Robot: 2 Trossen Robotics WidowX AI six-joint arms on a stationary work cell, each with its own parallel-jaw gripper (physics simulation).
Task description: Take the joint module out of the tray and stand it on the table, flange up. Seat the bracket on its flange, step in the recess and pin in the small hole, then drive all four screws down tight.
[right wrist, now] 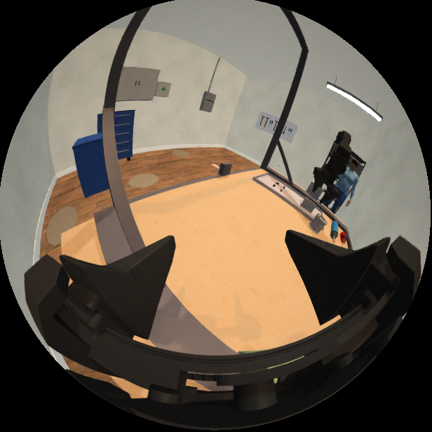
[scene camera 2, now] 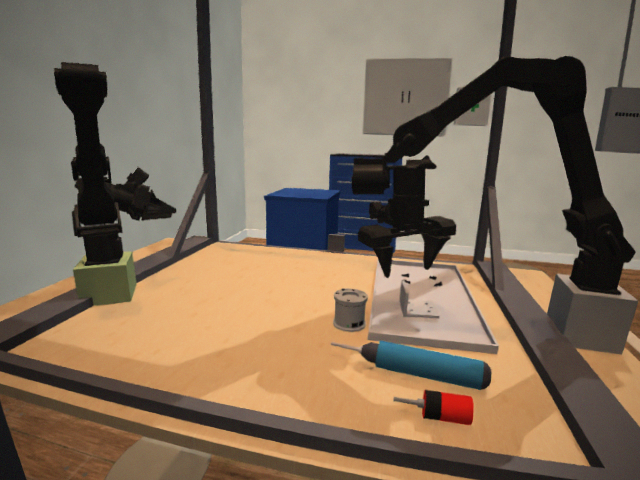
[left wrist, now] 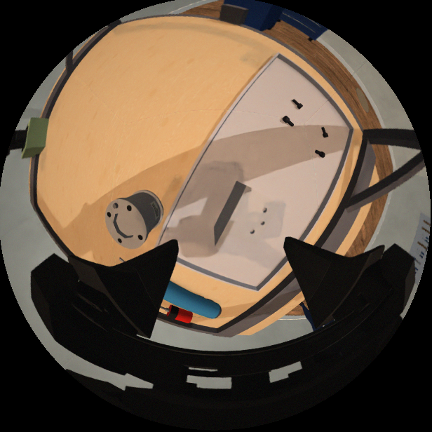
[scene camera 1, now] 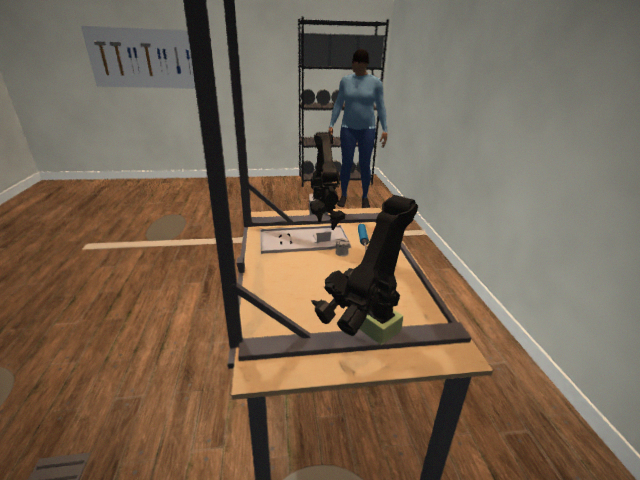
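Where they show: left gripper, fingertip midpoint: (scene camera 2: 407, 273) (scene camera 1: 326, 226); right gripper, fingertip midpoint: (scene camera 2: 173, 213) (scene camera 1: 320, 291); left arm's base, link origin: (scene camera 2: 593, 286) (scene camera 1: 318, 197); right arm's base, link origin: (scene camera 2: 104, 259) (scene camera 1: 381, 314).
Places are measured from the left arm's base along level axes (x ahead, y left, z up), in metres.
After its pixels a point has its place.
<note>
The grey joint module (scene camera 1: 341, 247) @[x 0.458, y 0.086, z -0.057 m] (scene camera 2: 349, 310) @[x 0.424, y 0.122, z -0.060 m] (left wrist: 131, 220) (right wrist: 317, 223) stands upright on the table, flange up, beside the tray (scene camera 2: 433, 343) @[x 0.273, y 0.127, z -0.095 m] (left wrist: 220, 278). The L-shaped grey bracket (scene camera 1: 323, 236) @[x 0.340, y 0.012, z -0.064 m] (scene camera 2: 404, 299) @[x 0.334, y 0.040, z -0.060 m] (left wrist: 230, 212) lies in the tray, one leg flat and one upright. Several black screws (scene camera 2: 433, 277) @[x 0.278, y -0.190, z -0.091 m] (left wrist: 297, 104) lie at the tray's far end. My left gripper (scene camera 2: 406, 268) @[x 0.334, y 0.023, z -0.011 m] (left wrist: 232, 244) is open and empty, above the tray and bracket. My right gripper (scene camera 2: 170, 210) @[x 0.931, y -0.029, z 0.050 m] (right wrist: 231, 239) is open and empty, far from the parts, near its own base.
A blue screwdriver (scene camera 2: 431, 364) @[x 0.277, y 0.228, z -0.070 m] (left wrist: 192, 301) lies beside the tray and module, its tip past the module in scene camera 2. A red and black driver (scene camera 2: 448, 407) @[x 0.254, y 0.306, z -0.075 m] (left wrist: 181, 314) lies nearer the table edge. Dark frame rails (scene camera 2: 310, 438) @[x 0.402, y 0.393, z -0.087 m] border the table, with upright posts (scene camera 2: 206, 118) @[x 0.993, y -0.277, z 0.303 m] at corners.
</note>
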